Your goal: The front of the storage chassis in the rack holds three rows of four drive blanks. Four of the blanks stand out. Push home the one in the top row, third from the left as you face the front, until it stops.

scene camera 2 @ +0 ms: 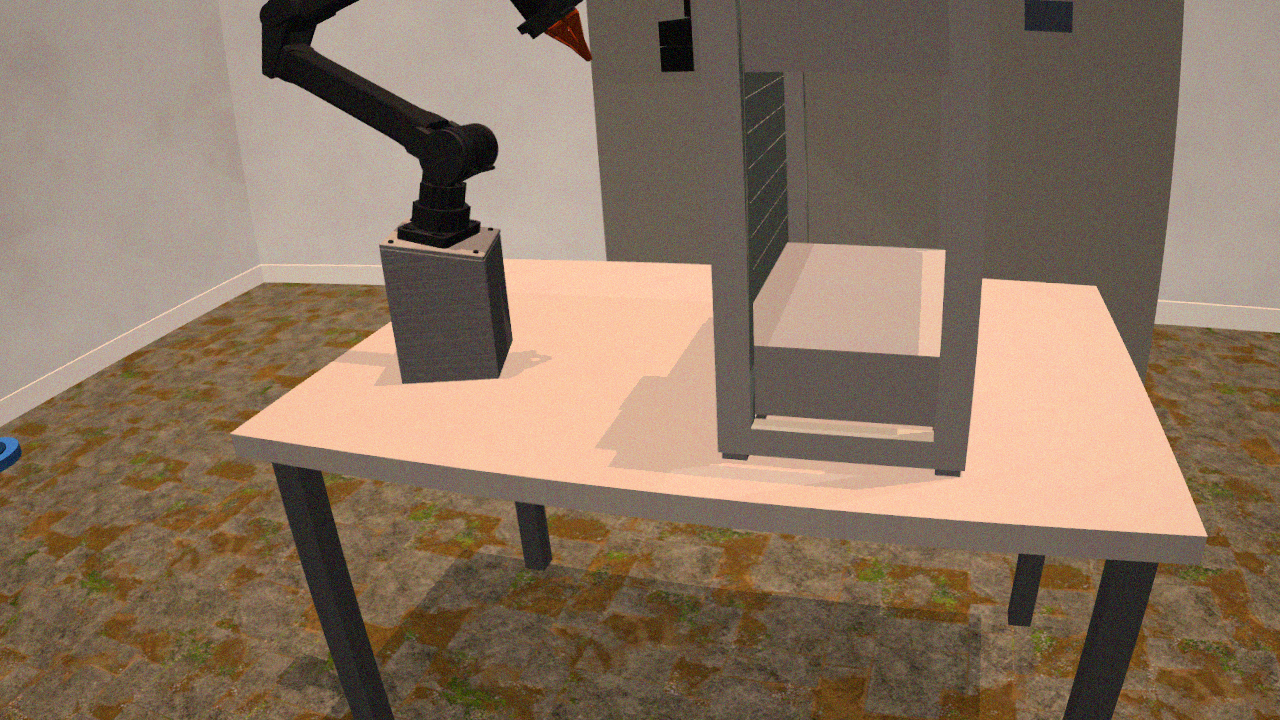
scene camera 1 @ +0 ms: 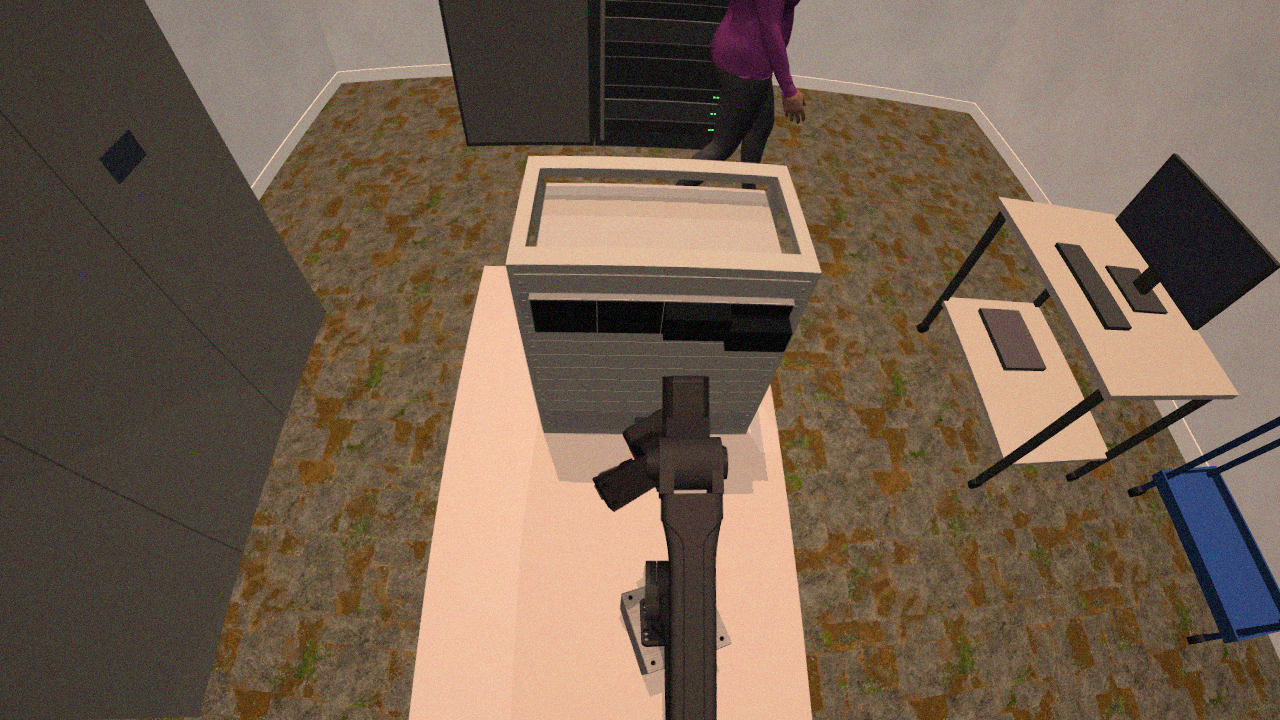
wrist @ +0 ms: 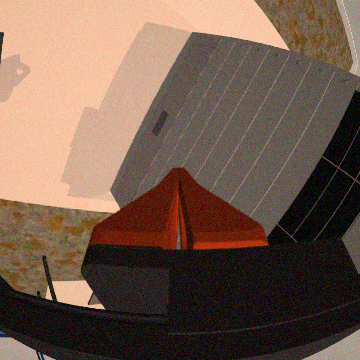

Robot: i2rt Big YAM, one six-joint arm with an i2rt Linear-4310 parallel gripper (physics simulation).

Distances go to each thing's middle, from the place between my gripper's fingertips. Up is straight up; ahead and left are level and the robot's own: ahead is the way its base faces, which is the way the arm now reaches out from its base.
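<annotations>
Grey rack [scene camera 2: 889, 335]: my gripper is 4 cm to the left of it, 35 cm short of it and 15 cm above it.
</annotations>
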